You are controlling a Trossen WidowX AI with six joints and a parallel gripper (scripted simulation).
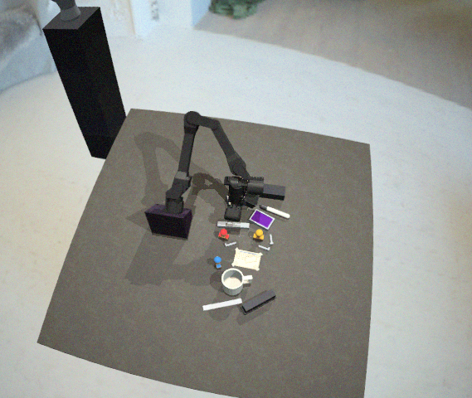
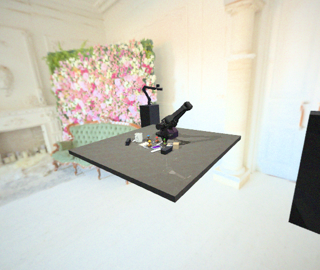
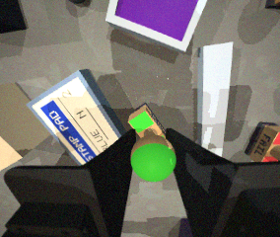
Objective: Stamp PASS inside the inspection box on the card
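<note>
Now: gripper tip 12 cm short of the purple ink pad, 1 cm to the left of it and 2 cm above it. Also, from my gripper tip: green-knobbed stamp (right at my gripper tip); blue-labelled box (6 cm to the left, 1 cm below); grey bar (1 cm ahead, 6 cm to the right, 2 cm below).
</note>
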